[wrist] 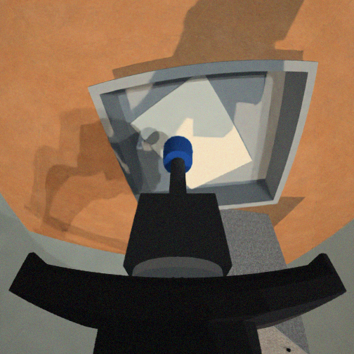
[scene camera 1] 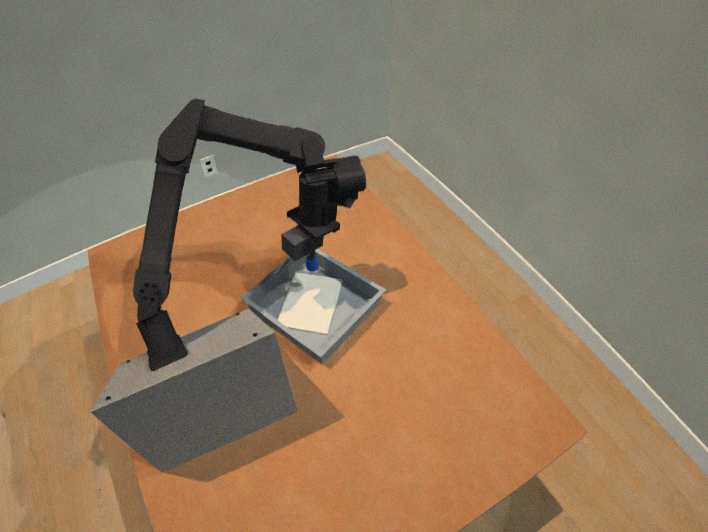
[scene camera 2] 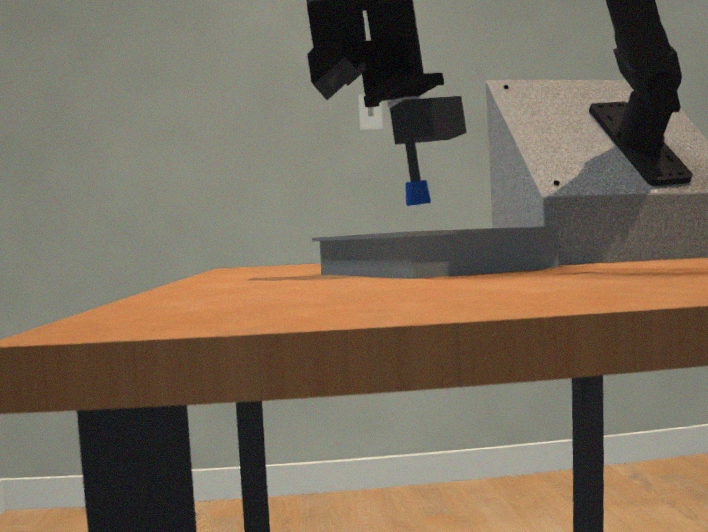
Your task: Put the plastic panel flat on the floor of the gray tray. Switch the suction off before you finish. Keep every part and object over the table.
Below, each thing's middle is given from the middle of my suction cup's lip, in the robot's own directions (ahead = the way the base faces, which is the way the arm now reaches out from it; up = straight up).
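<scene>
The cream plastic panel (scene camera 1: 309,306) is 3 cm to the right of my suction cup, 3 cm behind it and 9 cm below it. I also see the gray tray (scene camera 2: 413,254), which lies 3 cm behind my suction cup and 4 cm to the right of it, 7 cm below it.
</scene>
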